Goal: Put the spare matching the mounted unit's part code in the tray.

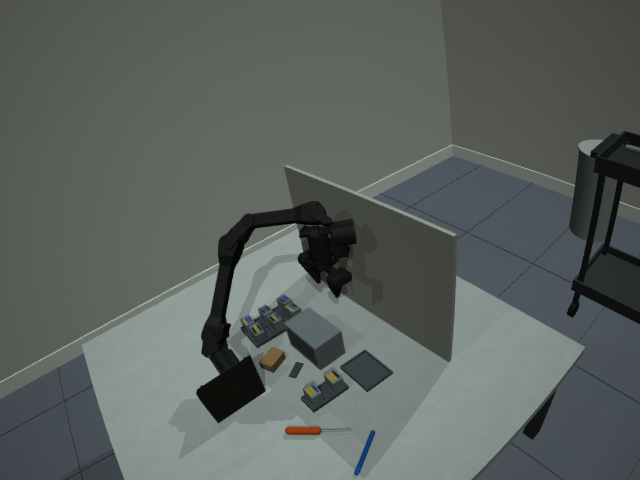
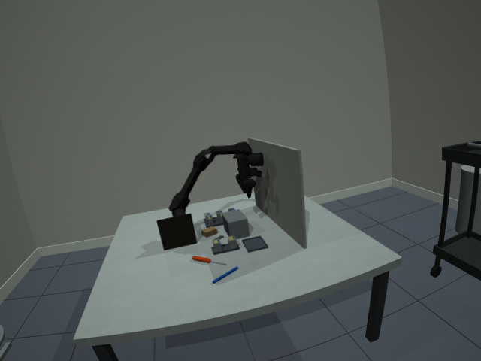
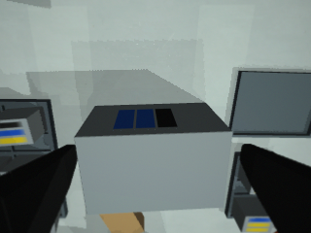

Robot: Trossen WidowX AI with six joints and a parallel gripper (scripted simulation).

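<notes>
The grey spare is 22 cm to the left of my gripper tip, 15 cm below it and 7 cm behind it. From my gripper tip the other things lie so: upright panel 15 cm ahead, 3 cm above, 1 cm to the left; then dark tray 19 cm to the right, 19 cm below, 2 cm behind; then grey unit 14 cm below, 8 cm behind.
</notes>
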